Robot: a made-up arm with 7 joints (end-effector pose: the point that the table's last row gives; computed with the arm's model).
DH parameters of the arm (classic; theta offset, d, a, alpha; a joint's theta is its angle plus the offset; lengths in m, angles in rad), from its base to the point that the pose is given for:
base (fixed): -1.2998 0 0.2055 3.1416
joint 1: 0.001 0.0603 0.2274 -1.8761
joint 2: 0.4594 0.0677 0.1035 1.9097
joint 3: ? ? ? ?
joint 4: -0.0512 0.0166 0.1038 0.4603
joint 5: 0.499 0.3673 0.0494 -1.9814
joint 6: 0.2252 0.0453 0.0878 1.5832
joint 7: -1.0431 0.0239 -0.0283 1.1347
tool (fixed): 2.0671 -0.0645 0 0
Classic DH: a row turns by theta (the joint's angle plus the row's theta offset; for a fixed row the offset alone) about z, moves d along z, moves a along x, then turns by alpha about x.
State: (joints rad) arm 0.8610 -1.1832 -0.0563 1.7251 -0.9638 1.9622 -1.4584
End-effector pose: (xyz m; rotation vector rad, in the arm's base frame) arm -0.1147 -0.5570 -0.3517 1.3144 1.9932 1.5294
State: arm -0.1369 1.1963 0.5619 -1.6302 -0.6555 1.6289 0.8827
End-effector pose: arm 0.2889 -0.1914 0.1866 -1.4719 -2.5302 -0.9876
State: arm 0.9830 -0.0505 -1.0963 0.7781 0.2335 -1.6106 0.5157
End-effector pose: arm 0.2175 -0.4923 -0.1977 0.3194 -0.5870 1.6652
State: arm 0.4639 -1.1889 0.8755 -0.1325 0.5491 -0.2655 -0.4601
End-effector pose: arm -0.2252 -0.6993 -0.4709 0.5346 0.8166 -0.6168
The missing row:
joint 3: 0.3823 0.0428 0.0102 1.3977
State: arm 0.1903 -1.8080 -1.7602 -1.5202 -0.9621 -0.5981 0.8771
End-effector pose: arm 0.0369 -0.4910 0.2836 -1.1659 -0.4027 0.1966
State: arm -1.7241 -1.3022 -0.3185 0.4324 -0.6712 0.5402 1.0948
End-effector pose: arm 0.4136 0.1196 -0.3804 0.3424 1.5160 1.1560
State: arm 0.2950 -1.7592 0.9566 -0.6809 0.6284 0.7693 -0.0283
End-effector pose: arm -0.1564 -0.4960 -0.4138 1.6066 1.9148 -0.4868
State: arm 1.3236 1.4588 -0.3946 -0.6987 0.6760 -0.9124 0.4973
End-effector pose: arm 0.1339 -0.5786 -0.0833 -0.6313 2.1420 0.8484
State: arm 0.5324 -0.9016 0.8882 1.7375 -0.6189 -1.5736 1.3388
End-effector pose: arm -0.1483 -0.6920 -0.4940 0.4656 -1.5214 0.0567
